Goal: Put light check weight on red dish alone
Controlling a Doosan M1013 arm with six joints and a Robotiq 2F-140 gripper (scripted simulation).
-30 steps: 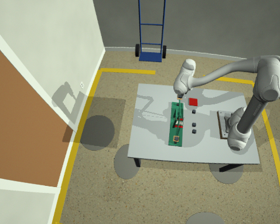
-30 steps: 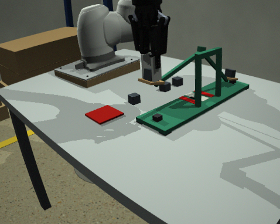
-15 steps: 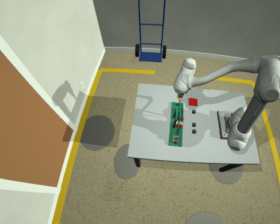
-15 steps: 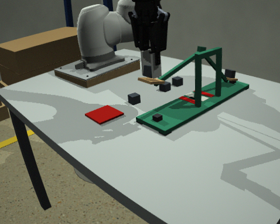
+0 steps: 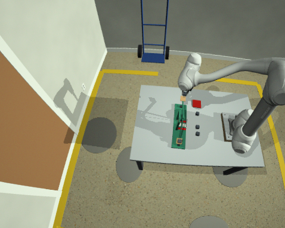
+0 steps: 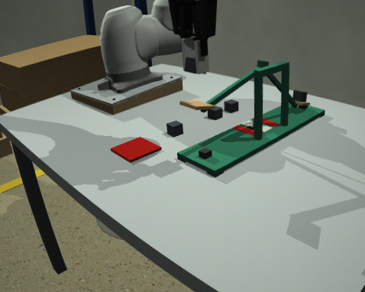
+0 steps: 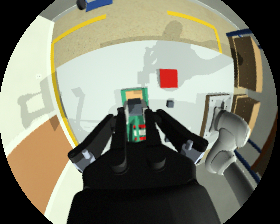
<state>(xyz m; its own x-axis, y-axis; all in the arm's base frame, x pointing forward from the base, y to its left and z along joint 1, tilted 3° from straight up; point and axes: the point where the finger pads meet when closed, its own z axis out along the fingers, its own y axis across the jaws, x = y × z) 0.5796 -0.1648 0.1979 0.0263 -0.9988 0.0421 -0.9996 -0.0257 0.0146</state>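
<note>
Right now my hand is 17 cm past the flat red dish, 6 cm to the left of it and 24 cm above it. From my hand the other things lie so: green rocker balance: 1 cm behind, 20 cm to the left, 15 cm below.
</note>
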